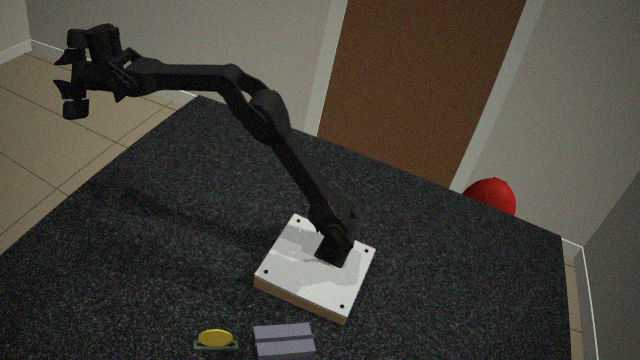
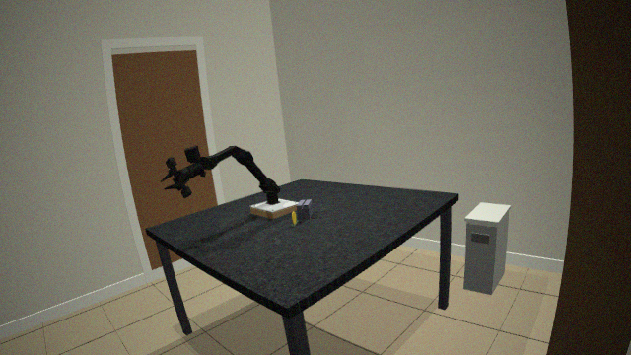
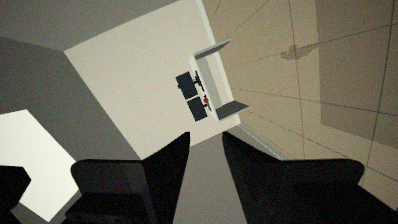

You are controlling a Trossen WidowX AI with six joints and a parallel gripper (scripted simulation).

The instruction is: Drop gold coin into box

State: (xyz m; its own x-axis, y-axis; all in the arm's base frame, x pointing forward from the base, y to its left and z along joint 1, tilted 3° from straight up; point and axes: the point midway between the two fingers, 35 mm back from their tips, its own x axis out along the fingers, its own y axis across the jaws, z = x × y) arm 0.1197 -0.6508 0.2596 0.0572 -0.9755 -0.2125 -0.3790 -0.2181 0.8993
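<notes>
Right now the gold coin is 560 mm to the left of my gripper tip, 290 mm below it and 180 mm ahead of it.
</notes>
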